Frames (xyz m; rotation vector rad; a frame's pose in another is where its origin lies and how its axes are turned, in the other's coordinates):
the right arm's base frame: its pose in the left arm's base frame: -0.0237 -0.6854 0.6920 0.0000 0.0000 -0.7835
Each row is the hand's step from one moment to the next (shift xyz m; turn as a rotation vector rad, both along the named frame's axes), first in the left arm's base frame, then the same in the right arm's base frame.
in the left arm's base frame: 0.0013 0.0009 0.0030 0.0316 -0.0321 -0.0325
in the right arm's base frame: 0.0003 0.0016 0.0030 0.0450 -0.0004 -0.0325
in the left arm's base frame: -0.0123 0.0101 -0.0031 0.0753 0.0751 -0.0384
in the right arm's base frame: -0.0158 -0.0015 -0.0031 0.0003 0.1063 -0.0384
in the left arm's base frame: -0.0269 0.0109 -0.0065 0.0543 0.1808 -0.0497
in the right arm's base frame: -0.0268 -0.0113 -0.0065 -0.0891 0.1664 -0.0497
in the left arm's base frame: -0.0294 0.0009 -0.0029 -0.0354 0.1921 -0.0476
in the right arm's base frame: -0.0215 -0.0201 -0.0029 -0.1607 0.1111 -0.0476
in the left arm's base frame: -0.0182 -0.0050 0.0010 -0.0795 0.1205 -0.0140
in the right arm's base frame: -0.0094 -0.0164 0.0010 -0.1414 0.0293 -0.0140
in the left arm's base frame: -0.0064 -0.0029 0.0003 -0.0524 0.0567 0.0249
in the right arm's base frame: -0.0025 -0.0066 0.0003 -0.0771 0.0032 0.0249
